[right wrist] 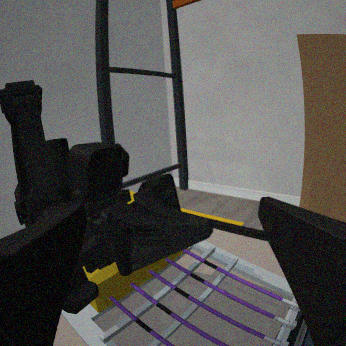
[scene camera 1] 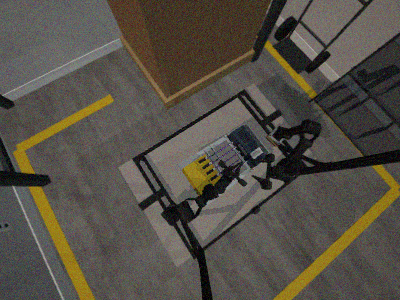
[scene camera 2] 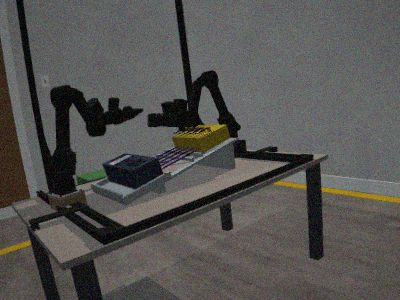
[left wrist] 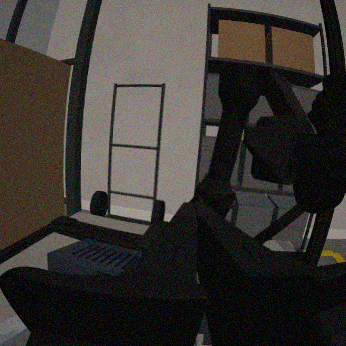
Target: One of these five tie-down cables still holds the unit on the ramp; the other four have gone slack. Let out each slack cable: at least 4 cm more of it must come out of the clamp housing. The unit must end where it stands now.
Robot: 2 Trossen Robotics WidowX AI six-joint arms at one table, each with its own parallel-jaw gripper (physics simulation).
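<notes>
The yellow clamp housing (scene camera 1: 192, 172) (scene camera 2: 200, 140) (right wrist: 107, 295) stands high on the pale grey ramp (scene camera 2: 220, 159). Five purple cables with black bands (scene camera 2: 175, 156) (right wrist: 250, 284) run from it down to the dark blue unit (scene camera 1: 247, 142) (scene camera 2: 131, 171) (left wrist: 95, 257) at the low end. My left gripper (scene camera 1: 237, 166) (scene camera 2: 151, 120) (left wrist: 191, 211) (right wrist: 210, 228) is shut and empty. It hangs above the housing's cable side and hides most of its top and levers in the right wrist view. My right gripper (scene camera 1: 261, 167) (scene camera 2: 140, 111) is open and empty, raised beside the ramp near the unit. Cable slack is hard to judge.
A black frame (scene camera 2: 200, 199) runs around the table (scene camera 2: 150, 202). A green object (scene camera 2: 91, 176) lies behind the unit. A tall brown block (scene camera 1: 200, 40) stands beyond the table. A hand truck (left wrist: 112, 146) and a shelf rack (left wrist: 215, 64) stand by the wall.
</notes>
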